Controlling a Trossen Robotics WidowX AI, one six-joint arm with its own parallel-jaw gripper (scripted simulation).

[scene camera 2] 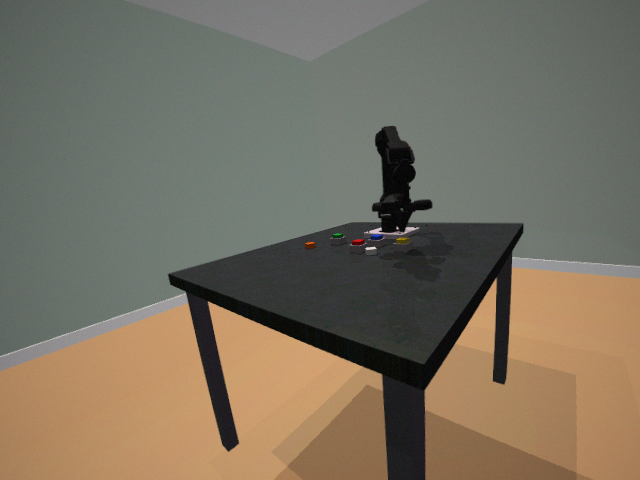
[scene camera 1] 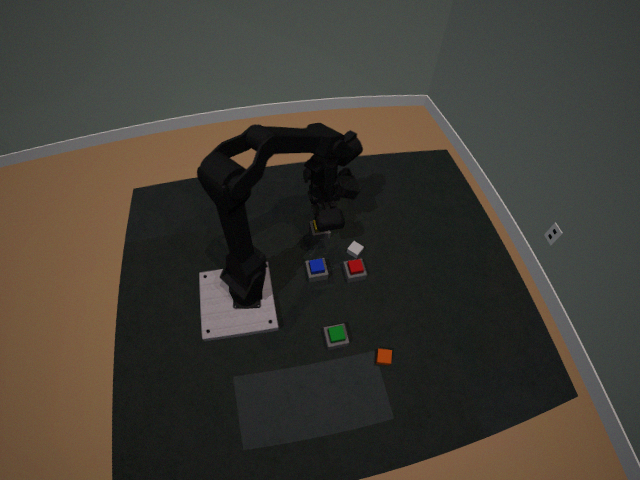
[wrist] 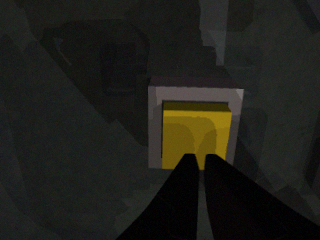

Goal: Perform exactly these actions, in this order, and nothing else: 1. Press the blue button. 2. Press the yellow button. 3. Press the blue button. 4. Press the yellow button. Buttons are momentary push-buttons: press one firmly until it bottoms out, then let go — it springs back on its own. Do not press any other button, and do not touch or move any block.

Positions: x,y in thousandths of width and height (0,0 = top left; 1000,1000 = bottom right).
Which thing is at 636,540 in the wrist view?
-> A yellow button.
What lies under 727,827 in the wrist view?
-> My gripper.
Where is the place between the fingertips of my gripper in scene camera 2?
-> At 629,484
